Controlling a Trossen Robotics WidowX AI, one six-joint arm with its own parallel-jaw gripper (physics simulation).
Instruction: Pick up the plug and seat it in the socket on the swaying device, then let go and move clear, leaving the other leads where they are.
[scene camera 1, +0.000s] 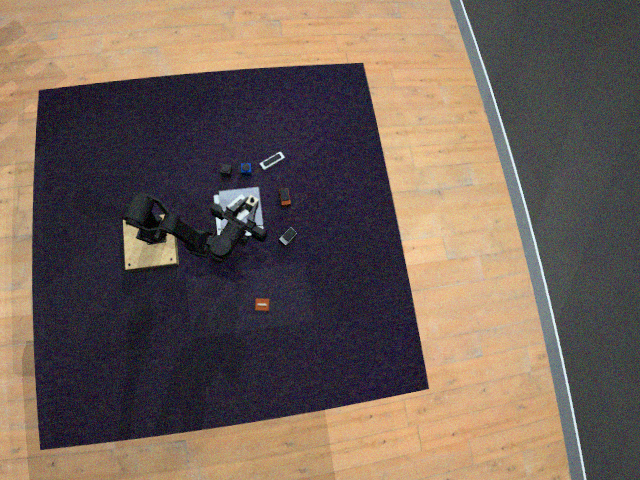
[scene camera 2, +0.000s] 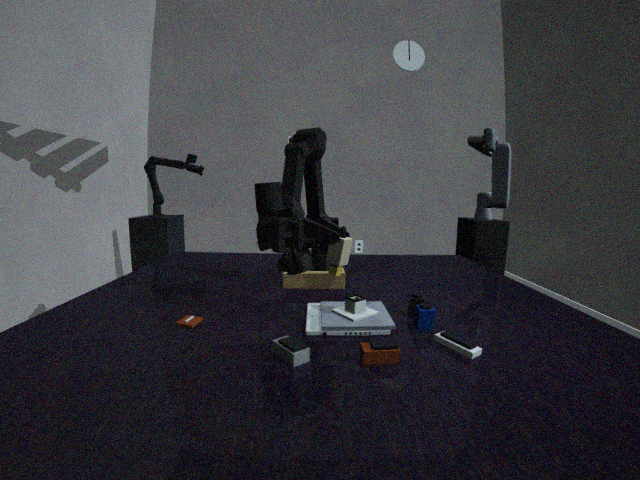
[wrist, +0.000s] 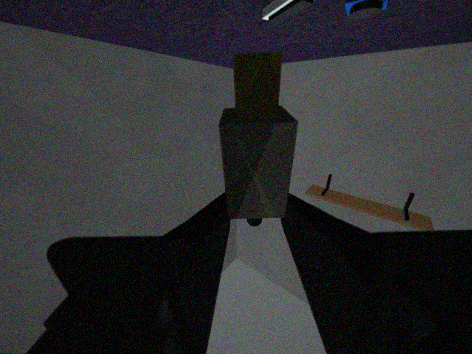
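Observation:
The plug (scene camera 1: 251, 200) (scene camera 2: 341, 252) (wrist: 258, 165) has a cream body and a yellow tip. In scene camera 2 it leans slightly, tip down. My gripper (scene camera 1: 249, 204) (scene camera 2: 333, 251) (wrist: 254, 198) is shut on the plug and holds it in the air, above the device and apart from it. The device is a grey slab (scene camera 1: 253, 192) (scene camera 2: 385, 316) on a wider white base (scene camera 2: 313, 319). On the slab, a pale plate carries the small block-shaped socket (scene camera 2: 355, 304), dark on top. From above, the arm hides part of the device and the socket. I cannot make out the other leads.
A grey block (scene camera 1: 287, 236) (scene camera 2: 292, 352), an orange block (scene camera 1: 284, 196) (scene camera 2: 380, 354), a white bar (scene camera 1: 265, 164) (scene camera 2: 473, 353), a blue block (scene camera 1: 246, 167) (scene camera 2: 425, 318) and a black block (scene camera 1: 225, 169) surround the device. A flat orange piece (scene camera 1: 262, 304) (scene camera 2: 190, 321) lies farther off.

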